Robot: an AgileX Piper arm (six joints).
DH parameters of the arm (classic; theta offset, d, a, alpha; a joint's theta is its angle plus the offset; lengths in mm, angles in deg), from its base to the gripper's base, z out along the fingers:
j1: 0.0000 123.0 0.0 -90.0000
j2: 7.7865 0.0 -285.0 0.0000
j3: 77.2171 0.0 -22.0 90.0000
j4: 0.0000 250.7 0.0 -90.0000
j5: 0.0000 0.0 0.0 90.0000
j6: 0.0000 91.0 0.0 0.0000
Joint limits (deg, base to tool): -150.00..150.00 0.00..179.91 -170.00..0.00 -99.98..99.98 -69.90..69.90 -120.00..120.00
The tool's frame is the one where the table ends.
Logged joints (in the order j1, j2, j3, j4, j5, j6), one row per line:
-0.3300, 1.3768, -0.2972, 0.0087, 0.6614, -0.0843
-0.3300, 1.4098, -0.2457, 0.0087, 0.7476, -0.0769
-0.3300, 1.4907, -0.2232, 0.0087, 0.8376, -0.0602
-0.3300, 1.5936, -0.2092, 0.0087, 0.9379, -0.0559
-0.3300, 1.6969, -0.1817, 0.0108, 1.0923, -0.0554
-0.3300, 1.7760, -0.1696, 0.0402, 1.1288, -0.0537
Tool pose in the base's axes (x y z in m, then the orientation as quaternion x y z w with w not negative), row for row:
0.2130, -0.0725, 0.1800, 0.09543, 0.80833, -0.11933, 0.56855
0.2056, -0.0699, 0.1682, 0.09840, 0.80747, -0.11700, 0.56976
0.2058, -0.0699, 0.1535, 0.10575, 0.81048, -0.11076, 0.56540
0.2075, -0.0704, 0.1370, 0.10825, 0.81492, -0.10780, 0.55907
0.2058, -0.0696, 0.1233, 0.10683, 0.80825, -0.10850, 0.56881
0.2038, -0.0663, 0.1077, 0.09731, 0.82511, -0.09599, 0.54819
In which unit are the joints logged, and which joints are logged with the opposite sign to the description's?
The joints are logged in radians. Opposite sign: j4, j5.
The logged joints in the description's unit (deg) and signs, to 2 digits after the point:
-18.91, 78.88, -17.03, -0.50, -37.90, -4.83
-18.91, 80.78, -14.08, -0.50, -42.83, -4.41
-18.91, 85.41, -12.79, -0.50, -47.99, -3.45
-18.91, 91.31, -11.99, -0.50, -53.74, -3.20
-18.91, 97.23, -10.41, -0.62, -62.58, -3.17
-18.91, 101.76, -9.72, -2.30, -64.68, -3.08

